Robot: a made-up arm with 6 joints.
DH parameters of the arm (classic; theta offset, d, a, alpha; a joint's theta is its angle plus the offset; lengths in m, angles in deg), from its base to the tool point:
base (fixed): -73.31 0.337 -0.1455 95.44
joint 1: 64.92 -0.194 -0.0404 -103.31
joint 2: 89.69 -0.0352 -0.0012 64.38
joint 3: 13 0.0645 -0.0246 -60.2
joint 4: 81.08 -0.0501 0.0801 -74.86
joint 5: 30.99 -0.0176 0.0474 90
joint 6: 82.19 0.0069 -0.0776 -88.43
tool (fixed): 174.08 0.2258 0 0
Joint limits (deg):
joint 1: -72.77..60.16
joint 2: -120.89..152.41
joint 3: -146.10..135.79
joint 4: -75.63..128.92
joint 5: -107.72..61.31
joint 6: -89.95..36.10
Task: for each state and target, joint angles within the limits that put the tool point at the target. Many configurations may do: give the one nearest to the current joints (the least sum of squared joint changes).
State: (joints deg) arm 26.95 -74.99 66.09 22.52 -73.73 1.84
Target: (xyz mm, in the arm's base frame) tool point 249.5 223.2 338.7
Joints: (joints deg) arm 35.86 -61.05 68.81 74.73 -41.33 16.60
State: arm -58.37 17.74 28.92 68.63 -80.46 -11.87
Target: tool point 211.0 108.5 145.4
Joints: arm -51.14 13.24 17.67 65.30 -99.51 -21.89
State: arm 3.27 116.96 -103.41 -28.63 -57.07 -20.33
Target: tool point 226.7 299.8 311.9
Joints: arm 38.04 126.36 -101.86 -28.01 -26.31 -22.05
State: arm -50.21 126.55 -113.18 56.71 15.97 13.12
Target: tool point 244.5 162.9 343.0
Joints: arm -41.87 99.83 -146.10 62.39 -30.88 -8.05
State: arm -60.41 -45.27 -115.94 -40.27 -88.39 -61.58
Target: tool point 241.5 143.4 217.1
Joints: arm -49.96 -74.33 -127.89 -72.27 -85.72 -89.95
